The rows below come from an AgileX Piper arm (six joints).
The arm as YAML. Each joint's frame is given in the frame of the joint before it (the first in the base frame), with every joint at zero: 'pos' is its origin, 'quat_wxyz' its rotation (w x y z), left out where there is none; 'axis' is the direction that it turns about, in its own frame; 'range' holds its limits. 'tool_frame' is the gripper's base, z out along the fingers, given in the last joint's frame.
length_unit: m
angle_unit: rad
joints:
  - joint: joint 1
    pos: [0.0, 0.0, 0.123]
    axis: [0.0, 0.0, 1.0]
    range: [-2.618, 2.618]
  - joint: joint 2
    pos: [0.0, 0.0, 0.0]
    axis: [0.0, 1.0, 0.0]
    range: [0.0, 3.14]
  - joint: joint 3
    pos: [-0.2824, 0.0, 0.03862]
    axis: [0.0, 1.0, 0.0]
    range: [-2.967, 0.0]
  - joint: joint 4
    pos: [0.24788, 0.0, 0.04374]
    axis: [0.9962, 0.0, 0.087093]
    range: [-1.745, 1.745]
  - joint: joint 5
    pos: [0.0, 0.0, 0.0]
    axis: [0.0, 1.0, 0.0]
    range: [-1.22, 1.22]
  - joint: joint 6
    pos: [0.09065, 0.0, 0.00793]
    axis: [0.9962, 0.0, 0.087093]
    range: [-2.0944, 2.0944]
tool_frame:
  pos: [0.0, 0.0, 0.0]
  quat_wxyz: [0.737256, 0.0, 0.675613, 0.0]
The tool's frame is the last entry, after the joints.
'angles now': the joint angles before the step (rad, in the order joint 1, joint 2, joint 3, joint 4, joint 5, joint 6). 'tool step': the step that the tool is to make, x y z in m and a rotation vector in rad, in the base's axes. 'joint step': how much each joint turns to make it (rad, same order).
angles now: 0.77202, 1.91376, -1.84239, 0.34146, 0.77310, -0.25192
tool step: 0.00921, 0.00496, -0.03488, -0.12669, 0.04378, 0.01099
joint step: 0.00064, 0.06713, 0.00000, -0.06727, 0.05298, 0.00991
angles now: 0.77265, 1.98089, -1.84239, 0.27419, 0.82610, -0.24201
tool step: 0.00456, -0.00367, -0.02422, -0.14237, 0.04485, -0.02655
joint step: 0.00167, 0.03979, -0.00004, -0.11269, 0.08252, 0.06844
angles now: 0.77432, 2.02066, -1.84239, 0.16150, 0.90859, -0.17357
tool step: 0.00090, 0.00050, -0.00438, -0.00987, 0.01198, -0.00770
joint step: 0.00001, 0.00886, 0.00002, -0.00454, 0.00530, 0.01075
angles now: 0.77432, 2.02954, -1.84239, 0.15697, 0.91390, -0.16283
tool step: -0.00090, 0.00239, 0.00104, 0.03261, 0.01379, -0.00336
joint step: 0.00000, 0.00002, -0.00003, 0.03483, -0.01275, -0.00277
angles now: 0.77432, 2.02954, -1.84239, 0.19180, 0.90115, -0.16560
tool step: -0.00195, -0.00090, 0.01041, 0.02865, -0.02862, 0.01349
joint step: 0.00001, -0.02043, 0.00000, 0.01309, -0.01702, -0.02204
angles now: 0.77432, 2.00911, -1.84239, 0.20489, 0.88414, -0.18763
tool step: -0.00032, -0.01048, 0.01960, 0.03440, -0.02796, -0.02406
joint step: -0.01602, -0.04413, 0.00214, -0.00002, -0.00354, 0.00924
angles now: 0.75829, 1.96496, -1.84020, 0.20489, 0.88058, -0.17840
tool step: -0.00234, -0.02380, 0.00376, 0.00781, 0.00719, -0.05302
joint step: -0.03574, -0.07478, 0.10049, 0.00201, -0.02855, 0.01460
